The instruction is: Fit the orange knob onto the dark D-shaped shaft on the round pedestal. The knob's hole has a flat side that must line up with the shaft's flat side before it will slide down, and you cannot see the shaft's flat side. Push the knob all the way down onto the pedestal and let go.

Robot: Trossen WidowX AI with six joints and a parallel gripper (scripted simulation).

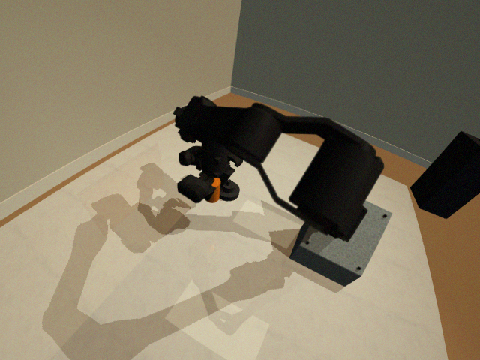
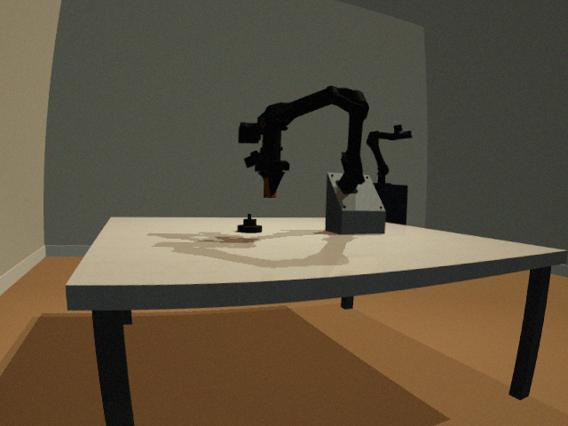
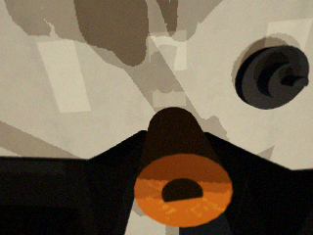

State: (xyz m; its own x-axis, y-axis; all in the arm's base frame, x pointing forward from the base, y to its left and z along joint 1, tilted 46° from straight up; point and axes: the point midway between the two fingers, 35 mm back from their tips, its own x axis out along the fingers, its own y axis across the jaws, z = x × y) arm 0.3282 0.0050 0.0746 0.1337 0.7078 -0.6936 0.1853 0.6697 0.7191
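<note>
My gripper tip is now 15 cm to the left of the pedestal and 10 cm above it. From my gripper tip the other things lie so: orange knob: 2 cm above.
</note>
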